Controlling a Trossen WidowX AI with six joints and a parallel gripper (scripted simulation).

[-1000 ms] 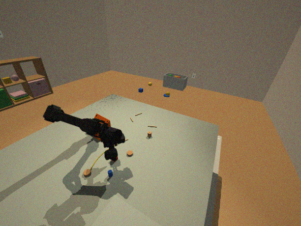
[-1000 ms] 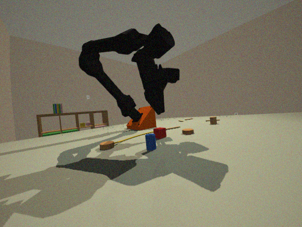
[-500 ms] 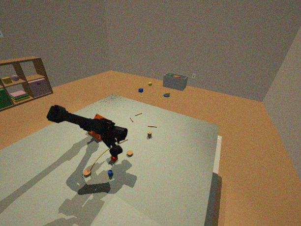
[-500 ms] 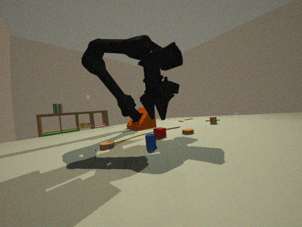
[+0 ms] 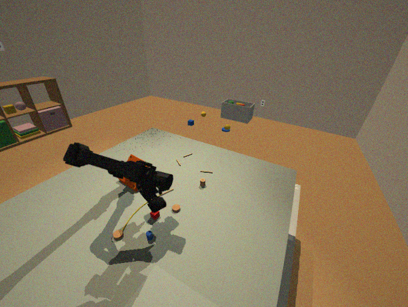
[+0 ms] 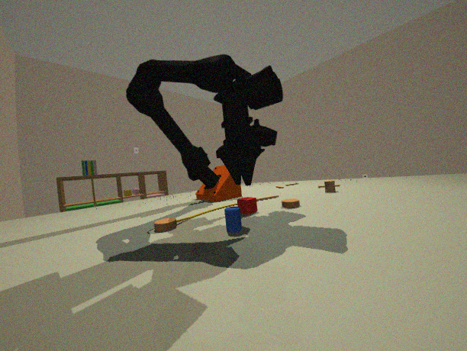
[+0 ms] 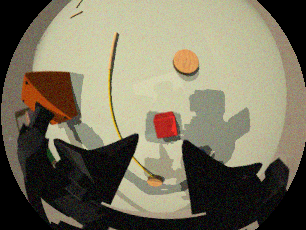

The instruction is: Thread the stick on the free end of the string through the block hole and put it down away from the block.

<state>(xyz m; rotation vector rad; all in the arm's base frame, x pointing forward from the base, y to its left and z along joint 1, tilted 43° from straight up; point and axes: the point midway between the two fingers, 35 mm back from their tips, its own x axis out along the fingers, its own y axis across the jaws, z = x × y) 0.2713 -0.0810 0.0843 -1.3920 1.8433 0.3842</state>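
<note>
My gripper tip is 1 cm short of the red block and 5 cm above it. Also, from my gripper tip: blue cylinder: 6 cm ahead, 10 cm to the right, 4 cm below; thin wooden stick: 5 cm behind, 14 cm to the left, 6 cm below; small wooden cylinder: 9 cm ahead, 31 cm to the left, 4 cm below.
</note>
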